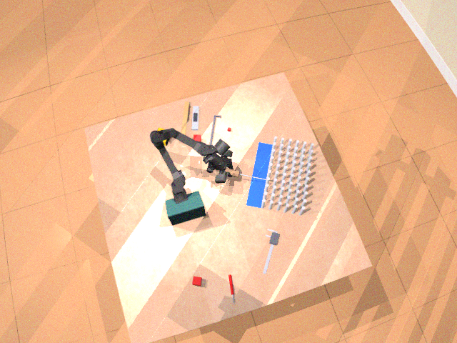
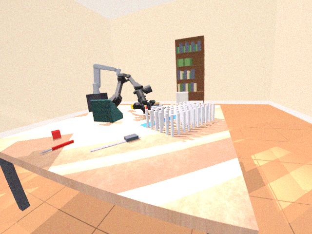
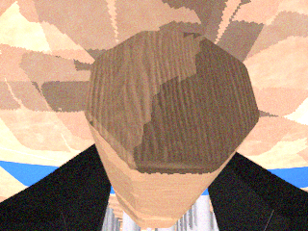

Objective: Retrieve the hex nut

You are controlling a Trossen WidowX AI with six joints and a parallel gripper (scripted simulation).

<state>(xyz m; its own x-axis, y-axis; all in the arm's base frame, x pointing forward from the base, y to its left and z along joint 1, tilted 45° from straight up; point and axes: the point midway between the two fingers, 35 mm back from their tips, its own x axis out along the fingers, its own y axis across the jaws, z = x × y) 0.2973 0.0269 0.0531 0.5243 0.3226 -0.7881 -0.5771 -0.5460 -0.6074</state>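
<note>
Now: gripper tip 150 mm short of the blue taped strip, 50 mm to the left of it and 30 mm above it. Also, from my gripper tip: red-handled screwdriver (590 mm to the right, 250 mm behind, 20 mm below).
</note>
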